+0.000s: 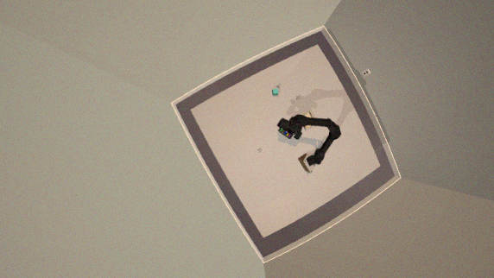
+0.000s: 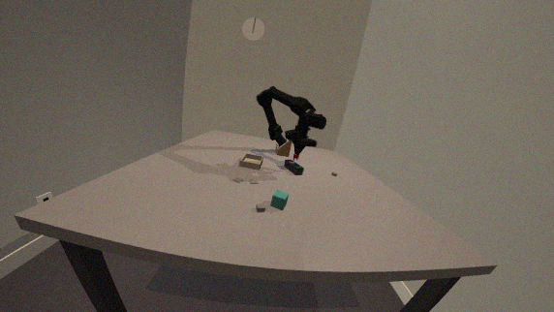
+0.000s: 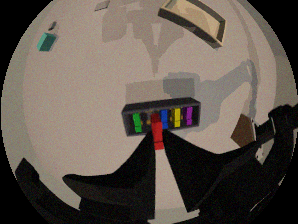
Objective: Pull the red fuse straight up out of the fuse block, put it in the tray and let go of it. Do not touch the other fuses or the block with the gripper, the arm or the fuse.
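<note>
Now: gripper tip 10 mm past the tan tray, 220 mm to the left of it and 90 mm above it. From my gripper tip the other things lie so: teal cube: 320 mm ahead, 70 mm to the right, 70 mm below; red fuse: 10 mm below.
</note>
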